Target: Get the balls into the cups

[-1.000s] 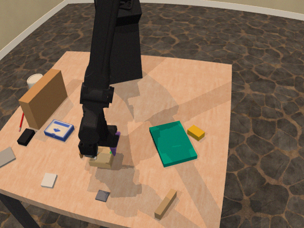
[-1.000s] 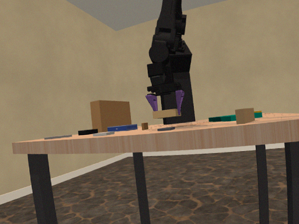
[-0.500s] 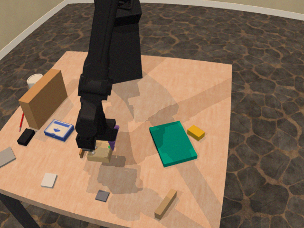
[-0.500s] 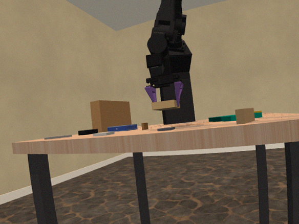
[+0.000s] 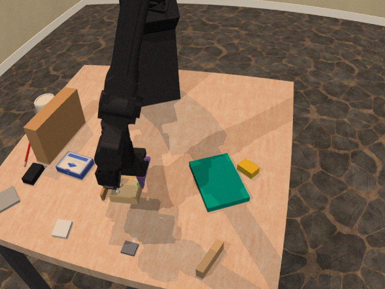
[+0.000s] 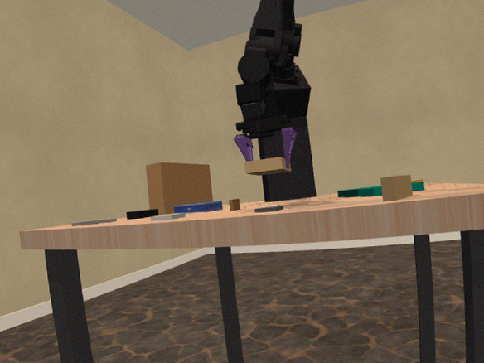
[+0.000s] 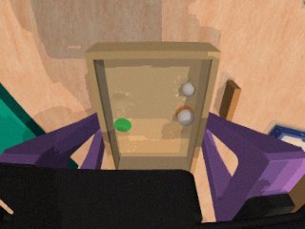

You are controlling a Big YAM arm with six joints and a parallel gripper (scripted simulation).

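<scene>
My hand is 1 cm above the wooden puzzle. Also, from my hand: grey tile: 13 cm ahead, 4 cm to the left, 8 cm below; green book: 13 cm behind, 19 cm to the left, 7 cm below; white tile: 14 cm ahead, 15 cm to the right, 8 cm below.
</scene>
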